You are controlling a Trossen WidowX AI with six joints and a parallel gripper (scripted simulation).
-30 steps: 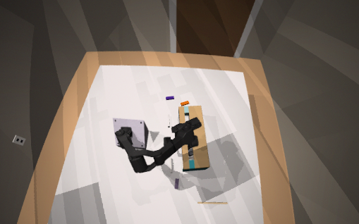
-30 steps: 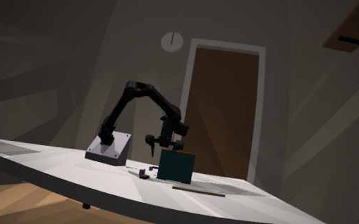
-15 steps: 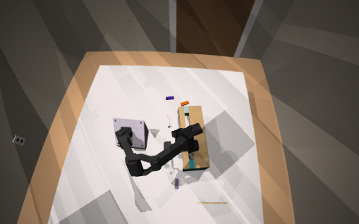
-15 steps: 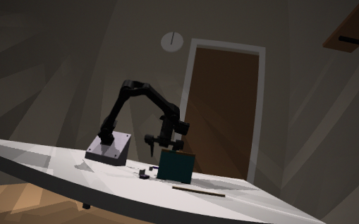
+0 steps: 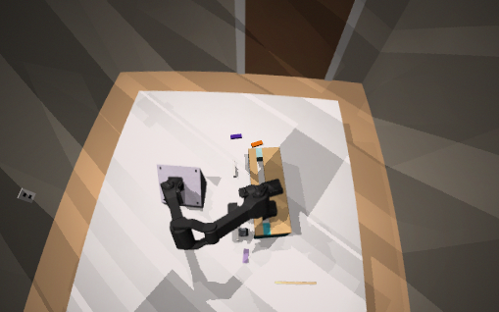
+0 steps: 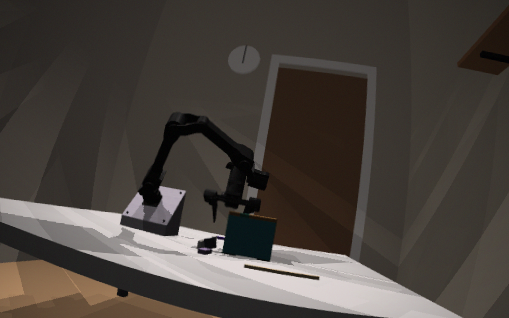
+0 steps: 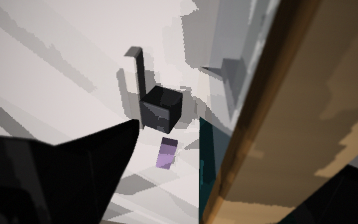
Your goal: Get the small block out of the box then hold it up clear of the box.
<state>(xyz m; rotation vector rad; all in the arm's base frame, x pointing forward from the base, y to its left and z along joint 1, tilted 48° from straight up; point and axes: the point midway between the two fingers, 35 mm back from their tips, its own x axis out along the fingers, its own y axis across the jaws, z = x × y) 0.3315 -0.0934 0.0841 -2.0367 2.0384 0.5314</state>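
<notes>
The dark grey block is 3 cm behind my gripper tip, 4 cm to the right of it and 6 cm below it. The rest, counted from my gripper tip: thin wooden stick 19 cm ahead, 25 cm to the right, 8 cm below; then box 3 cm ahead, 13 cm to the left, 2 cm below; then light purple block 2 cm behind, 14 cm to the right, 8 cm below.
</notes>
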